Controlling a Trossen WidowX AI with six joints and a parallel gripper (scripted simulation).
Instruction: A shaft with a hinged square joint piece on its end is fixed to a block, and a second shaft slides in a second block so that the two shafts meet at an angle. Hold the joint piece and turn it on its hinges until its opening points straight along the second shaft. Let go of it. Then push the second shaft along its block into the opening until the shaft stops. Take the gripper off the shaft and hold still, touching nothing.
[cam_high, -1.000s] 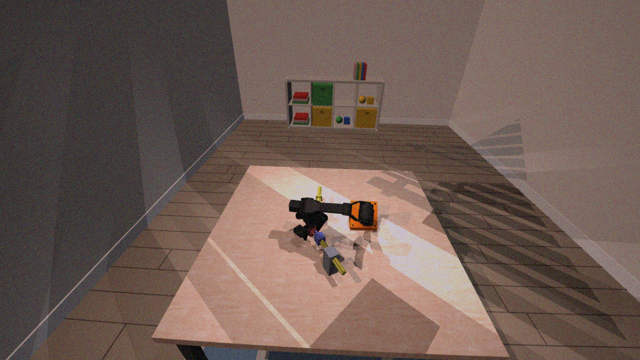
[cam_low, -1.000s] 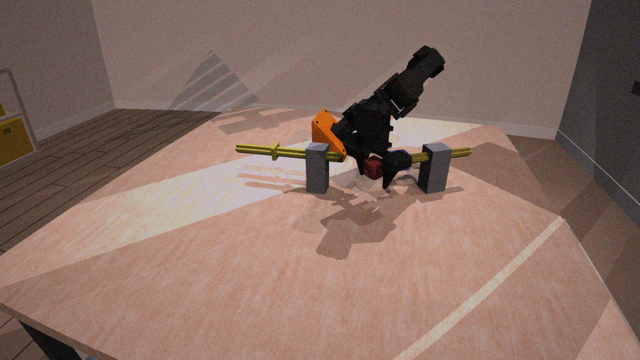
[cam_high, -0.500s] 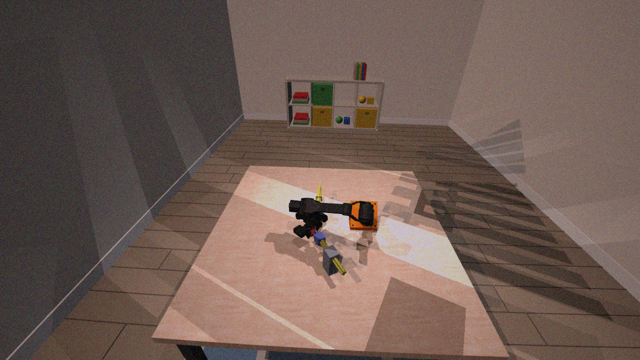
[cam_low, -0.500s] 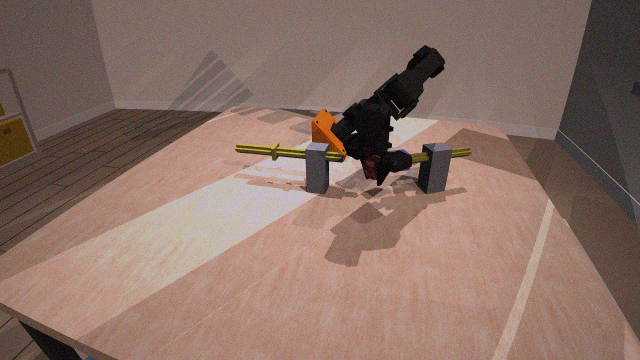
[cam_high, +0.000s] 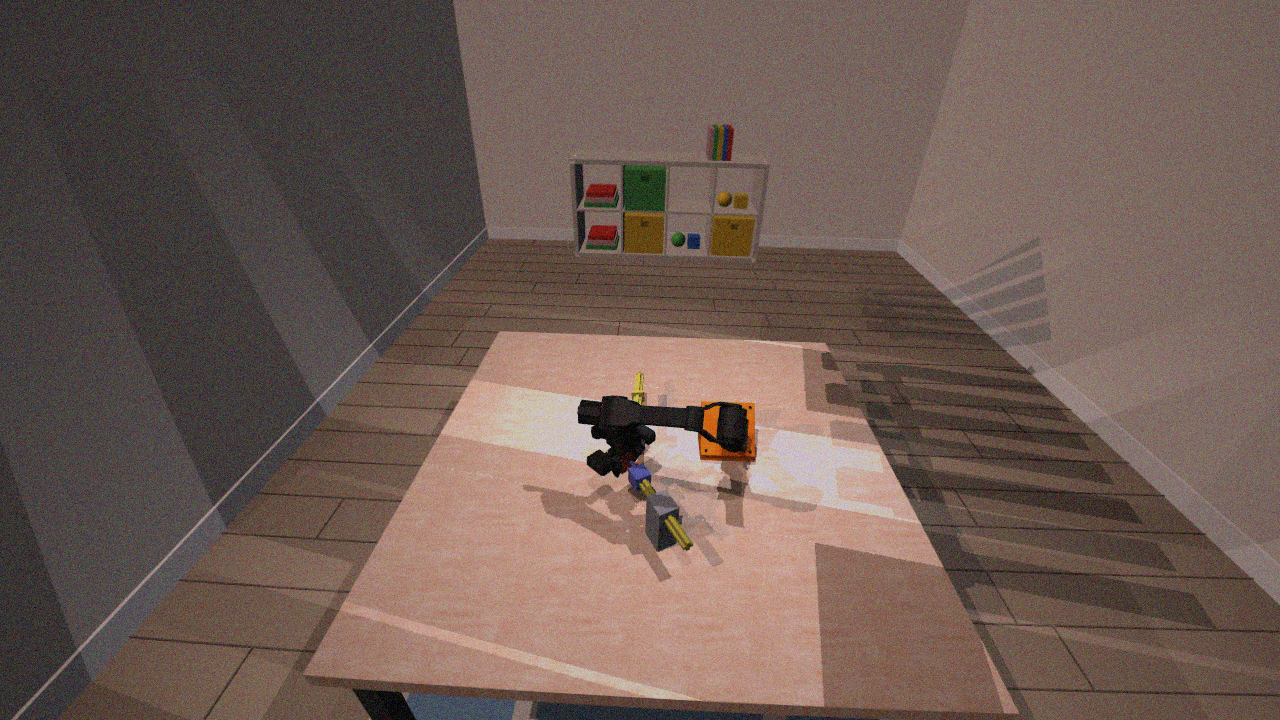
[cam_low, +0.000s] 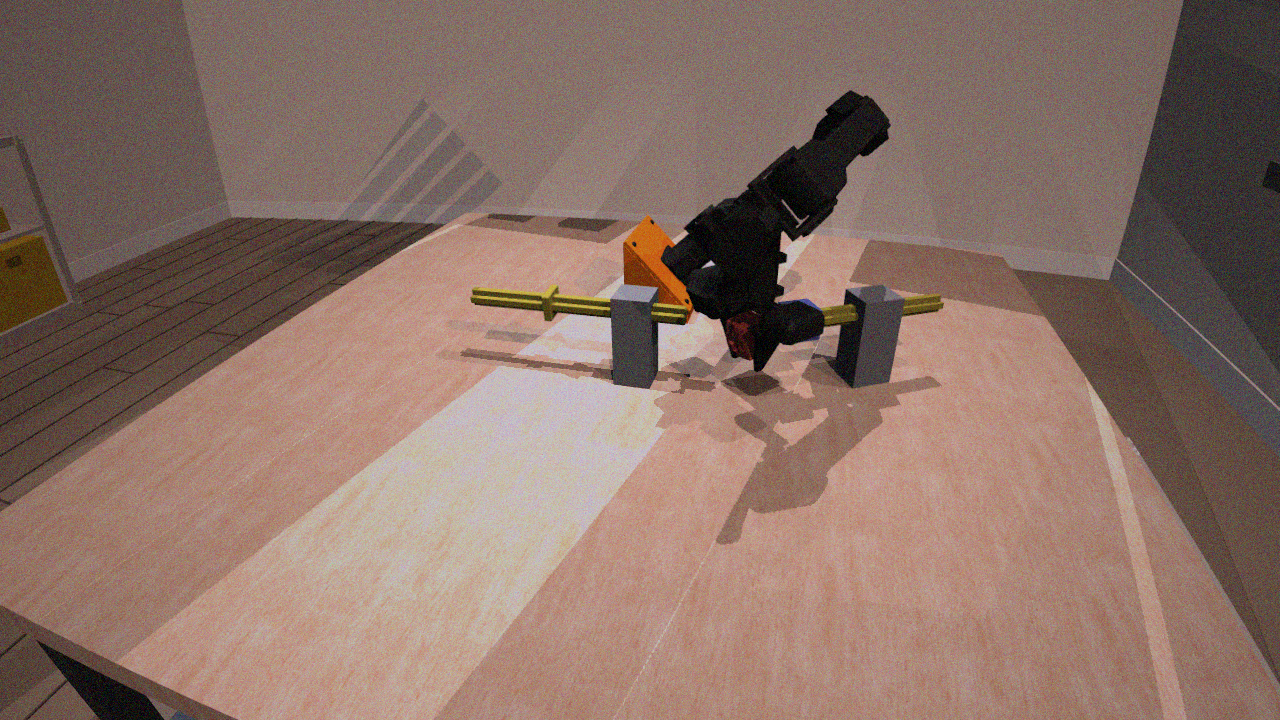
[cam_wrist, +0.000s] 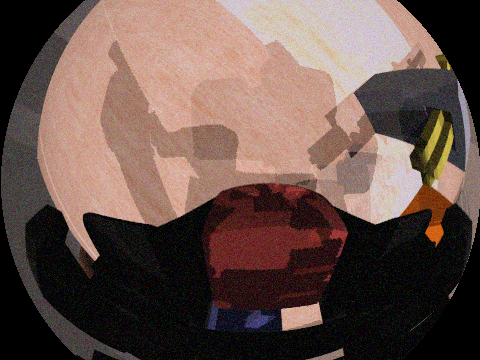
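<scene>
My gripper tip is now 4 cm below the red square joint piece.
</scene>
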